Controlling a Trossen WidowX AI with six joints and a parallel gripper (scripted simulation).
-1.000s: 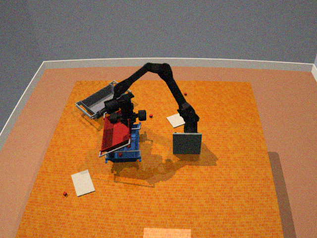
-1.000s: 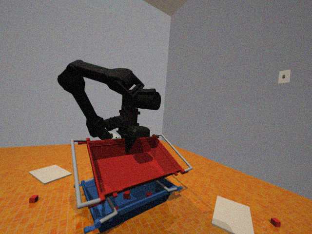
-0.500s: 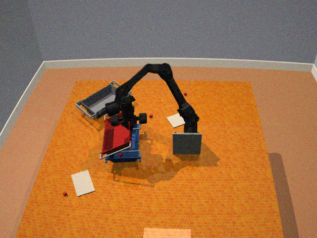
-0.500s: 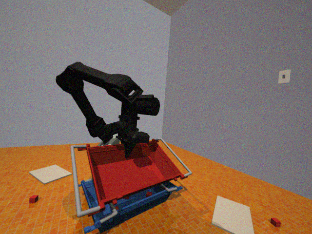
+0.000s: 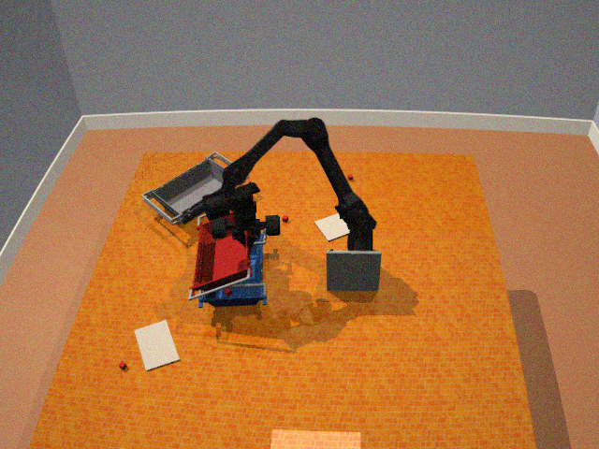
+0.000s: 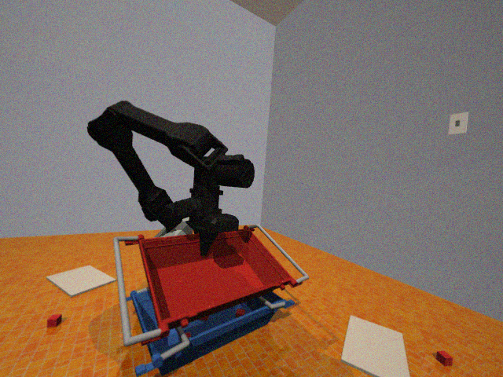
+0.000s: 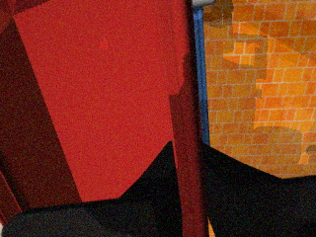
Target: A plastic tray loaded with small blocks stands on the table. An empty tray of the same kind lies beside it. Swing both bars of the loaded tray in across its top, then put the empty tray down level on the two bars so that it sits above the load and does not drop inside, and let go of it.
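My gripper tip is now 8 cm short of the red tray and 2 cm to the right of it.
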